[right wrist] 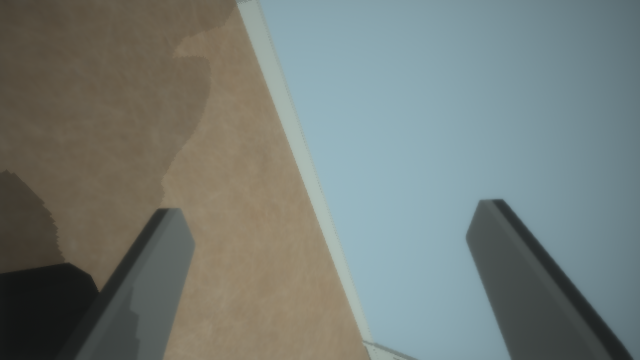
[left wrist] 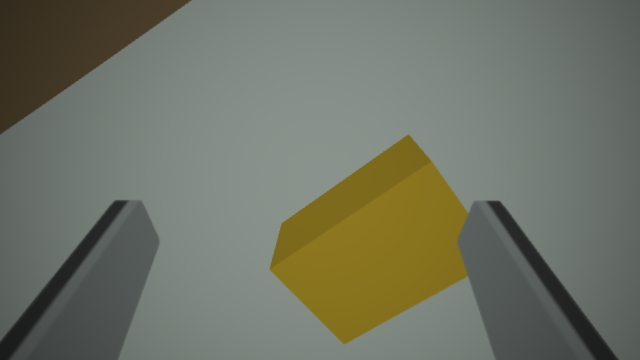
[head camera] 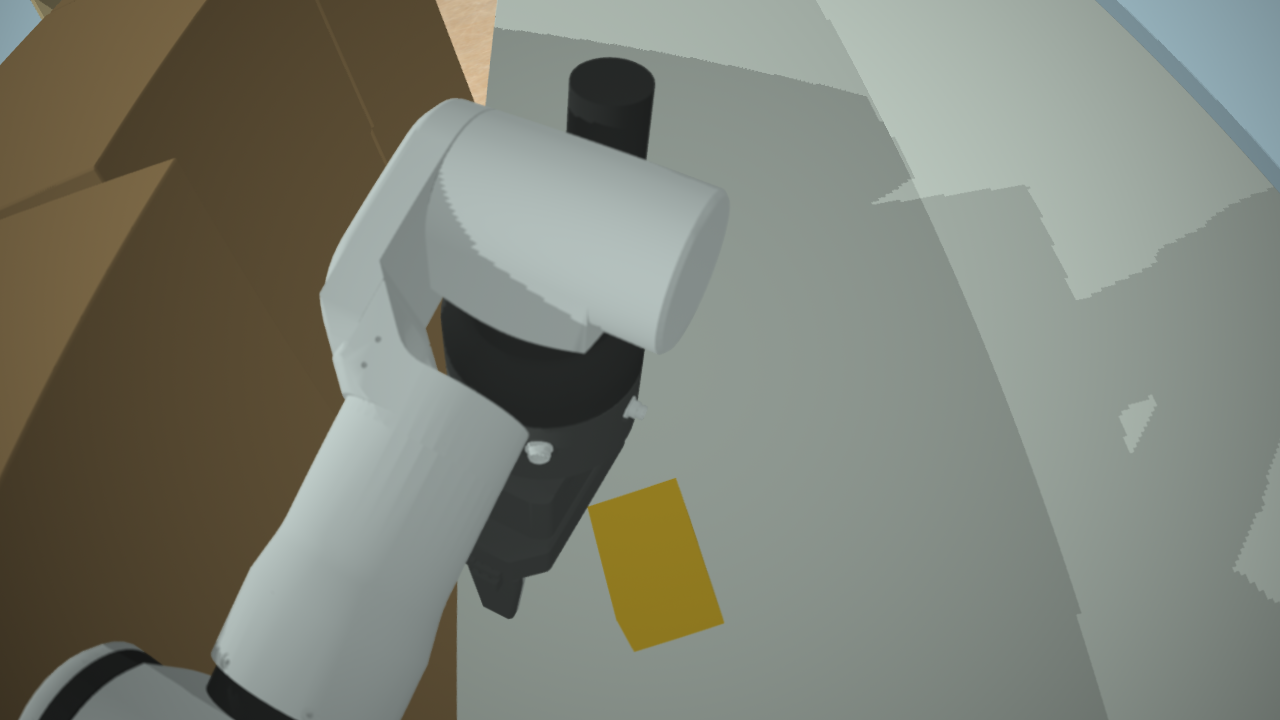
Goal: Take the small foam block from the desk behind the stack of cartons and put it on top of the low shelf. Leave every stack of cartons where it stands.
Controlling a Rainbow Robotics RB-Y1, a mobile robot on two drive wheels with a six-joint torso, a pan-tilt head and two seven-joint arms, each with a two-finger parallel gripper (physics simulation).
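Frame: origin at the robot's base, x left, y back, z up, level; centimetres.
Seen in the pictures: left gripper, fingertip midpoint: (left wrist: 309, 220) (head camera: 543, 536); right gripper, fingertip midpoint: (right wrist: 329, 222).
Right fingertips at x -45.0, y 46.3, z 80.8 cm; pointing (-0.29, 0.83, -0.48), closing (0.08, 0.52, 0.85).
Note:
A point is followed by its place in that frame.
A yellow foam block (head camera: 657, 564) @(x 19.5, y -65.3, z 76.6 cm) (left wrist: 375, 250) @(x 21.2, y -66.4, z 76.6 cm) lies on the grey desk (head camera: 805, 402) @(x 13.1, y -82.2, z 72.1 cm) (left wrist: 250, 100) @(x 28.5, y -61.4, z 72.1 cm), right of the left gripper in the head camera. My left gripper (left wrist: 309, 220) @(x 25.4, y -64.3, z 80.6 cm) is open above the desk. In the left wrist view the block is between the fingertips but nearer the right-hand one, which overlaps its edge. One dark finger shows at the lower end of the left arm in the head camera. My right gripper (right wrist: 329, 222) @(x -45.0, y 46.3, z 80.8 cm) is open, with nothing between its fingers. Brown cartons (head camera: 223, 358) (left wrist: 60, 40) stand at the left. The low shelf cannot be made out in these views.
The cartons' tall side runs along the desk at the left of the head camera, close to the left arm. The right wrist view shows brown floor (right wrist: 240, 200) @(x -2.0, y 111.5, z 0.1 cm), a pale strip (right wrist: 300, 155) @(x -8.1, y 146.9, z 4.1 cm) and a light blue surface (right wrist: 425, 125) @(x -23.7, y 143.6, z 59.3 cm).

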